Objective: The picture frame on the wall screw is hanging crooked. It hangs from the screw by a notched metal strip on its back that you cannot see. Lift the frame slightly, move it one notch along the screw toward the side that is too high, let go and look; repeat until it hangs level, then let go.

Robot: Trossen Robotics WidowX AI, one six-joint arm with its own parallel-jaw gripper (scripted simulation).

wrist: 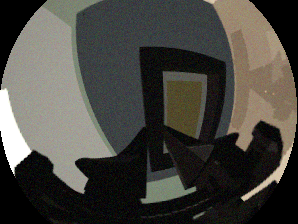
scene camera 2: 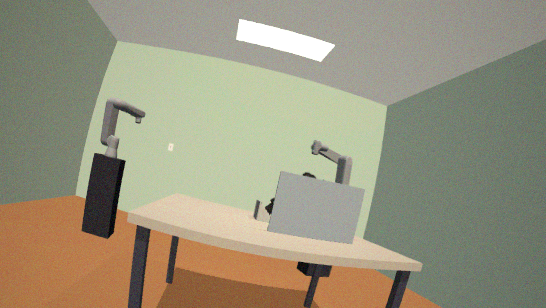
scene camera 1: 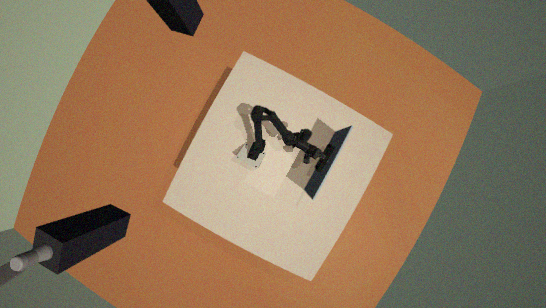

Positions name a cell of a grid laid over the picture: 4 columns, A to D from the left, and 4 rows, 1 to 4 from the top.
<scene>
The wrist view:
my gripper: C3
picture frame: C2
wall panel: B1
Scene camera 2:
wall panel: C3
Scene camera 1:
wall panel: C2
</scene>
